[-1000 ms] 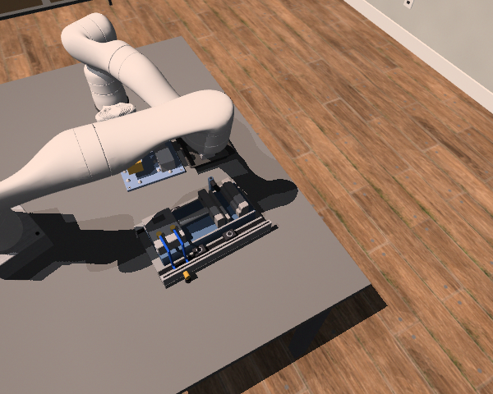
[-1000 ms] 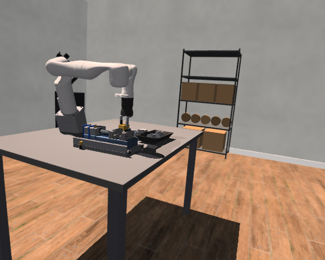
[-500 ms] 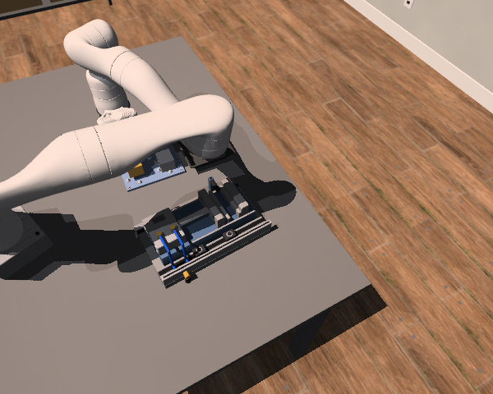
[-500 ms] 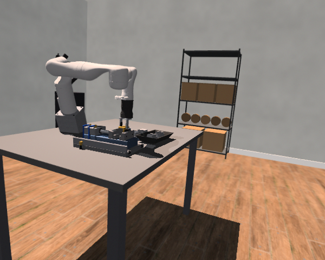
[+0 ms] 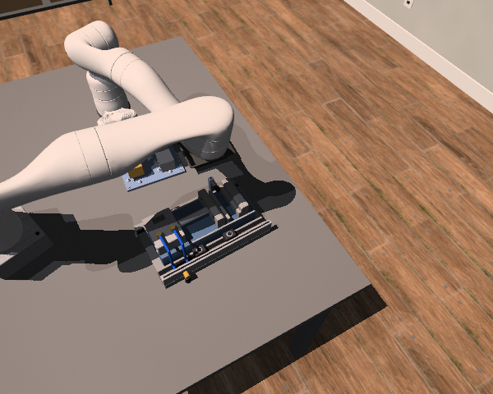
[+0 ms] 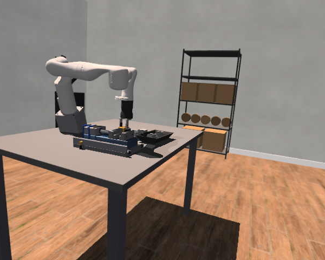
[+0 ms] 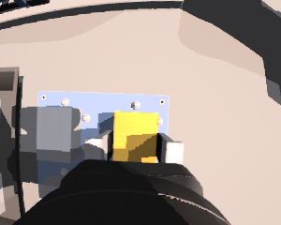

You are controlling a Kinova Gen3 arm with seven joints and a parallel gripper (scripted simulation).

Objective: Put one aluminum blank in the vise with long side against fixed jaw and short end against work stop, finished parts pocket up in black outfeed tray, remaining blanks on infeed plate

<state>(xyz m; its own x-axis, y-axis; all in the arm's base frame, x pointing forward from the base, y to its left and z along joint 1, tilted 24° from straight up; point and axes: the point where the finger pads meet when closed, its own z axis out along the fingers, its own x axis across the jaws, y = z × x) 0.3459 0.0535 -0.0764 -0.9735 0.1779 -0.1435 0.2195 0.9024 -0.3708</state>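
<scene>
My gripper is now 30 mm above the yellow brass blank. From my hand the other things lie so: vise (50 mm ahead, 270 mm to the right, 30 mm below); fixed jaw (150 mm ahead, 280 mm to the right, 10 mm above); infeed plate (50 mm ahead, 30 mm to the left, 60 mm below).
</scene>
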